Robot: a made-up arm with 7 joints. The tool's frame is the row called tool. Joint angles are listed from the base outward. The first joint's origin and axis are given. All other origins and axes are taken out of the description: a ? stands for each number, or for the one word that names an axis. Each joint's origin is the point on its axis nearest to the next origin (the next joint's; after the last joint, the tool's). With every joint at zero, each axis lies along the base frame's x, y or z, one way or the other. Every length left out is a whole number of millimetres.
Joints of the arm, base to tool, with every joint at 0 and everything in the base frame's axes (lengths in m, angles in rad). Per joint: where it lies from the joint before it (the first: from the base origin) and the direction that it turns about. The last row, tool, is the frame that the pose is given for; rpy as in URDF.
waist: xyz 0 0 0.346 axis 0 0 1
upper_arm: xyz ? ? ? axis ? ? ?
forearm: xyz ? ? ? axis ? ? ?
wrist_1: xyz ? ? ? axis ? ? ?
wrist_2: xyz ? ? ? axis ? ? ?
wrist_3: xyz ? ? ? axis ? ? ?
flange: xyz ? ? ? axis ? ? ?
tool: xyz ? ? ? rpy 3.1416 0 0
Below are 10 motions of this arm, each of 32 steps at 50 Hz.
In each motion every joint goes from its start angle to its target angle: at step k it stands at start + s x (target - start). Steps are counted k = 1, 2, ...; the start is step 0. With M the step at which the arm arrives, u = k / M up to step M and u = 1 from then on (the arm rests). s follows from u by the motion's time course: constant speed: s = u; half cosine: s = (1 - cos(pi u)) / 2; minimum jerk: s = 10 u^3 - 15 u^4 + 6 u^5.
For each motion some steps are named. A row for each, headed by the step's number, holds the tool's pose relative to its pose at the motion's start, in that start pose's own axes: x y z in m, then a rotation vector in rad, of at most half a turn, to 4 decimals.
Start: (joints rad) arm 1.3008 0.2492 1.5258 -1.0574 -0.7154 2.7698 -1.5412
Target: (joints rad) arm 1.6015 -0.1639 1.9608 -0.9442 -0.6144 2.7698 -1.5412
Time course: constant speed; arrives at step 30
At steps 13, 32:
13: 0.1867 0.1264 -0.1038 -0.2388 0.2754 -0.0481
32: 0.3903 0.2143 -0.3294 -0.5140 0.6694 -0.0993

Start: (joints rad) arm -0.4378 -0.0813 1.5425 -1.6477 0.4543 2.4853 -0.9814
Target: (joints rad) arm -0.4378 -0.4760 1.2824 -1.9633 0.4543 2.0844 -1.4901
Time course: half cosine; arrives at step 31
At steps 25, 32:
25: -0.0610 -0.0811 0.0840 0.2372 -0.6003 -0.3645
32: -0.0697 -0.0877 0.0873 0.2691 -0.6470 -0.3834

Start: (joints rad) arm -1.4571 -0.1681 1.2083 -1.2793 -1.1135 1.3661 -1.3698
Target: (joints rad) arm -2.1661 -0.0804 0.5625 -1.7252 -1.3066 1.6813 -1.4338
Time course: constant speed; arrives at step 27
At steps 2, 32:
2: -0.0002 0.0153 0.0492 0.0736 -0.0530 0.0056
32: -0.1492 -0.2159 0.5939 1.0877 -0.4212 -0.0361

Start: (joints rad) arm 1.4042 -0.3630 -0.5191 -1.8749 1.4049 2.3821 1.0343
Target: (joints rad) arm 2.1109 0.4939 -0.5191 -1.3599 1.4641 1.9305 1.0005
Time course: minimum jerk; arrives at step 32
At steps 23, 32:
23: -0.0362 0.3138 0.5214 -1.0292 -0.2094 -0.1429
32: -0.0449 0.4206 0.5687 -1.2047 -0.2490 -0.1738

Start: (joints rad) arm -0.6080 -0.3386 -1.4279 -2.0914 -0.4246 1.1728 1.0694
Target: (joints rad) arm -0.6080 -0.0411 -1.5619 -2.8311 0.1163 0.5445 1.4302
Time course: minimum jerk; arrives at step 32
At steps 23, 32:
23: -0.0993 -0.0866 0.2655 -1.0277 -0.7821 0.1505
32: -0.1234 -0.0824 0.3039 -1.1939 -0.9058 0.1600

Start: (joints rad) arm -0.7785 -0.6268 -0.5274 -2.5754 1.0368 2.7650 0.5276
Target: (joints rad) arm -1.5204 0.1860 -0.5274 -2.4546 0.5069 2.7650 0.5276
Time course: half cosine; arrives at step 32
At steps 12, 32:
12: 0.0443 -0.0197 0.0330 -0.1694 0.2954 -0.0084
32: 0.2485 0.0216 0.0568 -0.6917 0.7072 0.1633

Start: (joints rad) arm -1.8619 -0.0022 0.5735 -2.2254 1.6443 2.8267 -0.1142
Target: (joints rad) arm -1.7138 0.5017 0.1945 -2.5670 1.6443 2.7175 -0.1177
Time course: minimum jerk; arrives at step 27
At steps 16, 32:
16: 0.1059 0.1880 0.0872 -0.4298 -0.0622 0.3721
32: 0.1225 0.2879 0.1010 -0.6554 -0.0780 0.5479

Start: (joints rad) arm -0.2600 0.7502 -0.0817 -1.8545 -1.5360 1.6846 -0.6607
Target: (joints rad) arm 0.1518 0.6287 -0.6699 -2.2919 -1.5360 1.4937 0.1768
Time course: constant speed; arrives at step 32
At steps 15, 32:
15: 0.0081 -0.0713 0.0232 0.0733 -0.2509 0.2711
32: -0.0088 -0.1650 0.0530 0.0856 -0.5294 0.6010

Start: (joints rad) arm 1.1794 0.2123 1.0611 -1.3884 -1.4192 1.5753 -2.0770
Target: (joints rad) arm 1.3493 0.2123 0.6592 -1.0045 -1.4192 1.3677 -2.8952
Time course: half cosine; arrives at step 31
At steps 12, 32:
12: -0.0421 -0.0341 0.0272 0.1110 0.0562 -0.1408
32: -0.1108 -0.1252 0.0639 0.2759 0.2433 -0.4155

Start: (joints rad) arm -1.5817 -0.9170 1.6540 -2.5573 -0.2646 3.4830 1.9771
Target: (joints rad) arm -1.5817 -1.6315 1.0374 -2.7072 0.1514 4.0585 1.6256
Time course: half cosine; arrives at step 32
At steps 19, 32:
19: 0.0242 0.0282 -0.0489 0.4287 0.5942 -0.2006
32: 0.0025 0.0506 -0.0995 0.7293 0.9463 -0.3986

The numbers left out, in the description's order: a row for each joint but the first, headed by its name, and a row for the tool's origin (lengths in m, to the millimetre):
upper_arm: xyz 0 0 0, axis 0 1 0
forearm: xyz 0 0 0.489, axis 0 0 1
wrist_1: xyz 0.06 0 0, axis 0 -1 0
wrist_2: xyz -0.082 0 0.381, axis 0 0 1
wrist_3: xyz 0 0 0, axis 0 -1 0
flange: xyz 0.061 0 0, axis 0 0 -1
tool: xyz 0 0 0

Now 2 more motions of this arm.
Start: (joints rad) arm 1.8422 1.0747 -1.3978 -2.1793 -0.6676 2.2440 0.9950
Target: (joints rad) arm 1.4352 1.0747 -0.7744 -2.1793 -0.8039 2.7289 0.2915
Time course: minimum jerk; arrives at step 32
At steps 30, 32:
30: -0.1035 -0.1854 0.0192 0.5785 0.2640 -1.2036
32: -0.1038 -0.1856 0.0192 0.5802 0.2650 -1.2058

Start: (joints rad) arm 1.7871 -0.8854 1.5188 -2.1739 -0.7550 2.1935 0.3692
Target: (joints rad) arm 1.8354 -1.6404 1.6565 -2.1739 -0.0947 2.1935 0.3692
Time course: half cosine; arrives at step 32
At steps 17, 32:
17: 0.0014 -0.1515 -0.0762 -0.1275 -0.0187 0.1070
32: -0.0074 -0.2871 -0.0800 -0.2295 -0.0118 0.2055

